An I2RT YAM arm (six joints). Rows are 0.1 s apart.
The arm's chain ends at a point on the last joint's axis. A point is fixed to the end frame.
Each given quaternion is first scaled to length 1.
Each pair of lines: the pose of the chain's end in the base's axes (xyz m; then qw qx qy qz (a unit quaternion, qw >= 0)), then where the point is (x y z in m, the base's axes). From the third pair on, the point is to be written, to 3 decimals.
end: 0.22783, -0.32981, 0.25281, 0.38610, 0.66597, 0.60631, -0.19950
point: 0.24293 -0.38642 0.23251
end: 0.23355, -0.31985, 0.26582, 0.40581, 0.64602, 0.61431, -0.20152
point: 0.25112 -0.37657 0.24795
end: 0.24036, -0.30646, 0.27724, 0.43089, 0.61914, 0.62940, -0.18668
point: 0.263 -0.362 0.262
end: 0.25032, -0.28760, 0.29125, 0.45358, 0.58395, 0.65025, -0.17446
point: 0.278 -0.342 0.278
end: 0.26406, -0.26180, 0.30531, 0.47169, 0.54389, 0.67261, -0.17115
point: 0.296 -0.314 0.294
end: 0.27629, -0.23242, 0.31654, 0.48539, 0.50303, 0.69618, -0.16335
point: 0.313 -0.282 0.307
